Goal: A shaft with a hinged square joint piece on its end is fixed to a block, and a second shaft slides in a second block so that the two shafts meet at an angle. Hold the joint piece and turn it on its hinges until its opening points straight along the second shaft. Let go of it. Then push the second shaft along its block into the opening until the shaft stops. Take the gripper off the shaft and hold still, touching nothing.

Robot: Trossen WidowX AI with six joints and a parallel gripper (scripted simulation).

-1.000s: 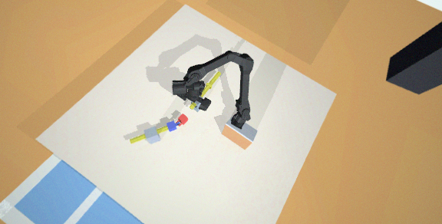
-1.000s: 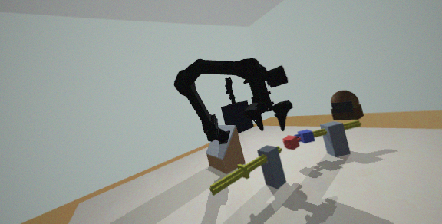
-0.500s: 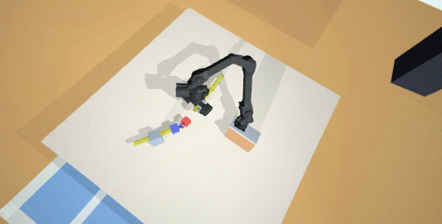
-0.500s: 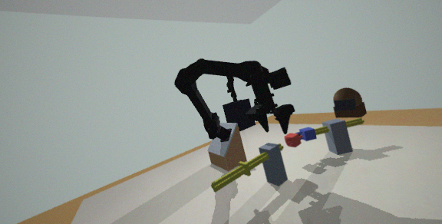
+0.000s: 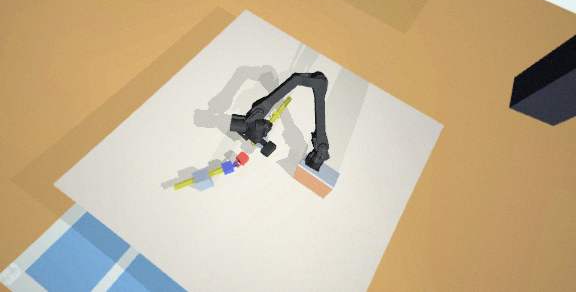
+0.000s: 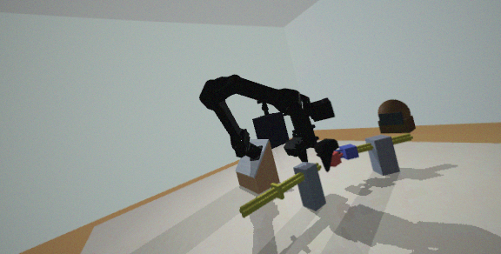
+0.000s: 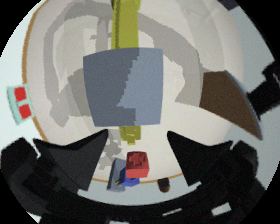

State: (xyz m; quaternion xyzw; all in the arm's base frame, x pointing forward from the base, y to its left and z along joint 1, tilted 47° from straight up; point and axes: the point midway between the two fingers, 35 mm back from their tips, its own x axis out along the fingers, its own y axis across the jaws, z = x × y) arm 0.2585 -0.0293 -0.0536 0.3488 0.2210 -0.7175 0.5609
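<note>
My gripper tip is 20 mm short of the red square joint piece, 80 mm to the right of it and 10 mm below it.
</note>
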